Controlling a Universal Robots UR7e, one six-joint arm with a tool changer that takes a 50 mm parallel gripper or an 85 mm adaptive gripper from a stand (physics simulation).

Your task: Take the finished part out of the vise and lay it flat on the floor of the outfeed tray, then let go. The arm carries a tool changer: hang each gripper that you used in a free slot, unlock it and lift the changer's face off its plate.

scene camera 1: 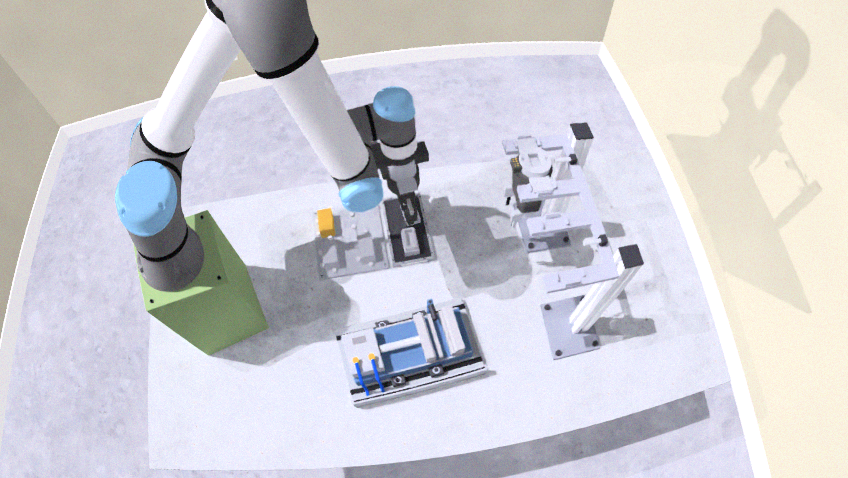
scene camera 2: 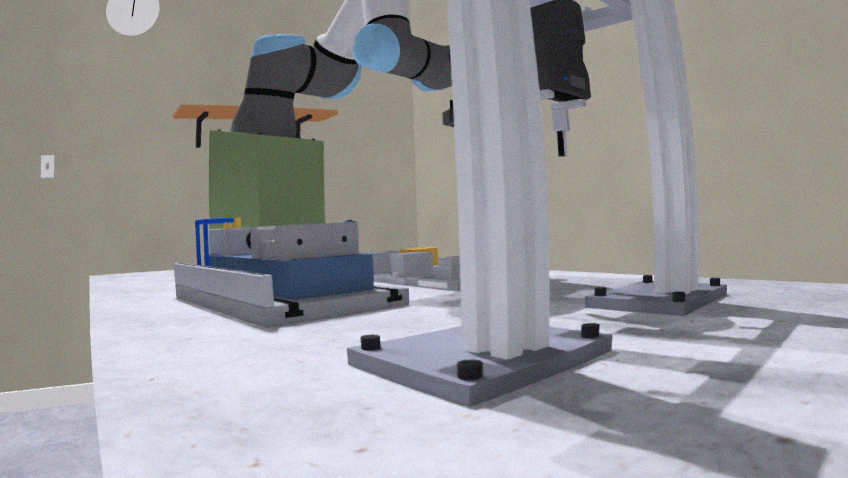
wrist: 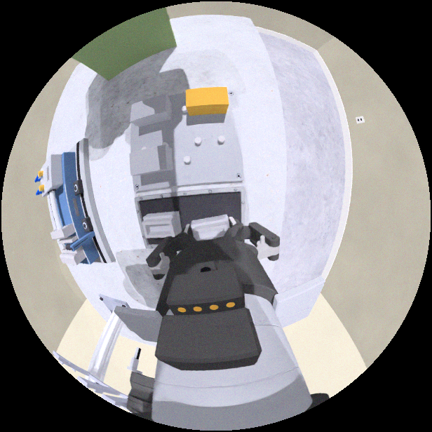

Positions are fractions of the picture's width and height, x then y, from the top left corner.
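Note:
Looking through the wrist camera, I see a yellow block (wrist: 0.48,0.23) and also a light grey block (wrist: 0.37,0.52). A 50 mm parallel gripper (scene camera 1: 0.63,0.35) is visible to me as well.

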